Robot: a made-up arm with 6 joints. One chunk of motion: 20 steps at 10 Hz.
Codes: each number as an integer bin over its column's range. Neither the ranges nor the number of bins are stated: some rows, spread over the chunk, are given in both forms.
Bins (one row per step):
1: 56 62 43 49 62 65
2: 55 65 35 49 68 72
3: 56 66 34 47 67 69
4: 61 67 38 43 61 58
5: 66 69 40 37 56 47
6: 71 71 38 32 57 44
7: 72 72 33 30 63 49
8: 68 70 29 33 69 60
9: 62 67 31 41 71 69
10: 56 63 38 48 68 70
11: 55 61 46 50 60 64
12: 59 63 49 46 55 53
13: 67 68 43 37 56 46
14: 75 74 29 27 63 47
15: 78 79 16 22 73 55
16: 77 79 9 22 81 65
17: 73 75 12 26 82 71
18: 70 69 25 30 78 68
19: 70 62 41 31 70 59
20: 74 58 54 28 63 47
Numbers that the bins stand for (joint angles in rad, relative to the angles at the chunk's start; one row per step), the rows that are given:
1: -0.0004 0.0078 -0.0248 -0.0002 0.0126 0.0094
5: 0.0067 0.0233 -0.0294 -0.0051 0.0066 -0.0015
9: 0.0038 0.0189 -0.0430 -0.0034 0.0217 0.0118
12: 0.0017 0.0100 -0.0158 -0.0014 0.0056 0.0021
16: 0.0144 0.0456 -0.0764 -0.0111 0.0318 0.0094
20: 0.0123 -0.0011 -0.0082 -0.0087 0.0136 -0.0015
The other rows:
2: -0.0011 0.0144 -0.0370 -0.0002 0.0187 0.0136
3: -0.0004 0.0167 -0.0385 -0.0010 0.0177 0.0118
4: 0.0031 0.0189 -0.0324 -0.0026 0.0116 0.0052
6: 0.0102 0.0278 -0.0324 -0.0071 0.0076 -0.0033
7: 0.0109 0.0300 -0.0400 -0.0079 0.0136 -0.0003
8: 0.0081 0.0256 -0.0461 -0.0067 0.0197 0.0064
10: -0.0004 0.0100 -0.0324 -0.0006 0.0187 0.0124
11: -0.0011 0.0056 -0.0203 0.0002 0.0106 0.0088
13: 0.0074 0.0211 -0.0248 -0.0051 0.0066 -0.0021
14: 0.0130 0.0344 -0.0461 -0.0091 0.0136 -0.0015
15: 0.0152 0.0456 -0.0658 -0.0111 0.0237 0.0033
17: 0.0116 0.0367 -0.0718 -0.0095 0.0328 0.0130
18: 0.0095 0.0233 -0.0521 -0.0079 0.0288 0.0112
19: 0.0095 0.0078 -0.0279 -0.0075 0.0207 0.0058

